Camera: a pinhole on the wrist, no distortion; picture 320 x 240 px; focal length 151.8 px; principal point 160.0 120.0 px. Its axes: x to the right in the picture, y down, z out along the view. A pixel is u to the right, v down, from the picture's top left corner.
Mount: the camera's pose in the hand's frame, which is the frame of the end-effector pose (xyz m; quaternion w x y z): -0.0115 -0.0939 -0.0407 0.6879 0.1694 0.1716 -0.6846
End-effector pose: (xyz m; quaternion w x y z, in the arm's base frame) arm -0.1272 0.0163 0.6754 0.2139 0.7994 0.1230 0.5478
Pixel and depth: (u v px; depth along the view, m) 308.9 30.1 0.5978
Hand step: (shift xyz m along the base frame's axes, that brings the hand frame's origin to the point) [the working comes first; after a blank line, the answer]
In the camera's frame: 0.5864 -0.3540 0.5978

0.0989 0.5851 -0.7890
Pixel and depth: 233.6 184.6 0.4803
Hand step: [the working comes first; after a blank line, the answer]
In the camera's frame: 0.2329 0.2044 0.4803

0.3468 0.4872 -0.1730
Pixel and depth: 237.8 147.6 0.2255
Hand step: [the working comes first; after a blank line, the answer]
In the camera's frame: 0.1156 0.0410 0.2255

0.1197 0.2563 -0.1504
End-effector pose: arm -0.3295 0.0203 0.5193 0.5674 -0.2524 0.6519 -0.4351
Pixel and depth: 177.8 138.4 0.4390
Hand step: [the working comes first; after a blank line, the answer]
In the camera's frame: 0.0515 0.0532 0.4390

0.2432 -0.2969 0.2787
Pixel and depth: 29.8 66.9 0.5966
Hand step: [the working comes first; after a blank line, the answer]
In the camera's frame: -0.5117 -0.2087 0.5966

0.7600 0.0152 0.0641
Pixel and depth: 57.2 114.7 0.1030
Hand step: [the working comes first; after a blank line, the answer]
In the camera's frame: -0.0698 -0.0036 0.1030

0.0698 -0.0508 0.0784
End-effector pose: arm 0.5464 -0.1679 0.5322 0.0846 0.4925 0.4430 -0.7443
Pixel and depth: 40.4 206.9 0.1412
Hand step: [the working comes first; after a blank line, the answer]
In the camera's frame: -0.1112 0.0808 0.1412

-0.1587 -0.0431 -0.0042
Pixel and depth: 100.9 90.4 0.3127
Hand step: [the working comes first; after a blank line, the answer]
In the camera's frame: -0.1217 -0.0610 0.3127

-0.2316 -0.1608 0.1703
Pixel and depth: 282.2 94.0 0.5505
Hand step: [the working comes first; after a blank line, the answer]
In the camera's frame: 0.4432 -0.0943 0.5505

-0.5242 0.2323 0.5399
